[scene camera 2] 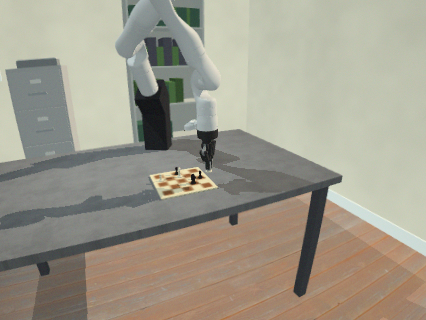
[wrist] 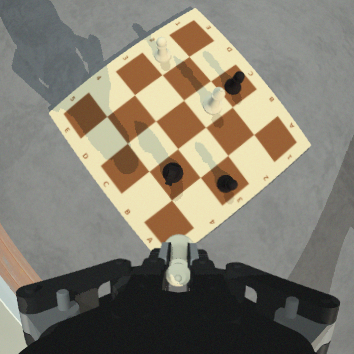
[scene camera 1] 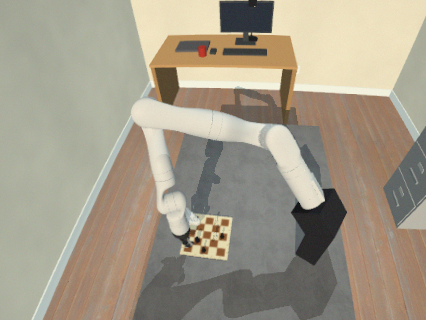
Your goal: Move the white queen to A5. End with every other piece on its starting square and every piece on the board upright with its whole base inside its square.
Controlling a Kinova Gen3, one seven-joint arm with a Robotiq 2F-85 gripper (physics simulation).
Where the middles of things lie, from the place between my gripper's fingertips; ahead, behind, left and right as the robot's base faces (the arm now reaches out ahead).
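Scene:
My gripper, relative to the chessboard (scene camera 1: 217, 248): 9 cm past it, 7 cm above it and 7 cm to the left of it. A white queen (wrist: 177, 273) is 2 cm above my hand.

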